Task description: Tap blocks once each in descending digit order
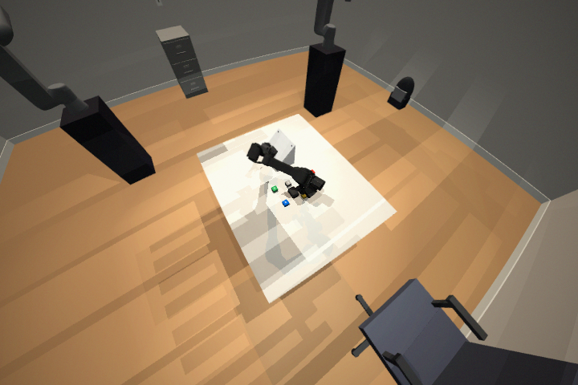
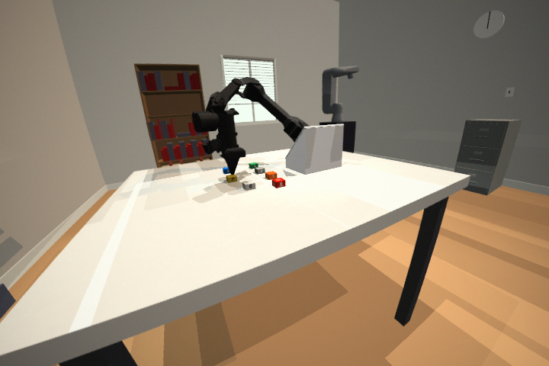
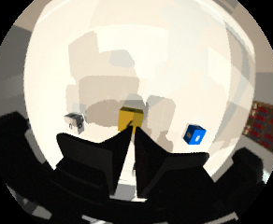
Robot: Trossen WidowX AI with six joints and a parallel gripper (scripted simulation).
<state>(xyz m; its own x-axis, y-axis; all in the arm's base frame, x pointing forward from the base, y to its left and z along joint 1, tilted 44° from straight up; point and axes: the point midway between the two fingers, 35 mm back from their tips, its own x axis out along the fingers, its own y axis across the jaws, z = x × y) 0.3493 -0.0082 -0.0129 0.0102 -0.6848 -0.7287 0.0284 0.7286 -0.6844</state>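
Right now the yellow block is 10 mm to the left of my gripper tip, 10 mm below it and 10 mm ahead of it. Also, from my gripper tip: blue block: 120 mm to the right, 10 mm below, 10 mm behind; then white block: 110 mm to the left, 20 mm behind, 10 mm below; then grey block: 120 mm behind, 30 mm to the right, 10 mm below.
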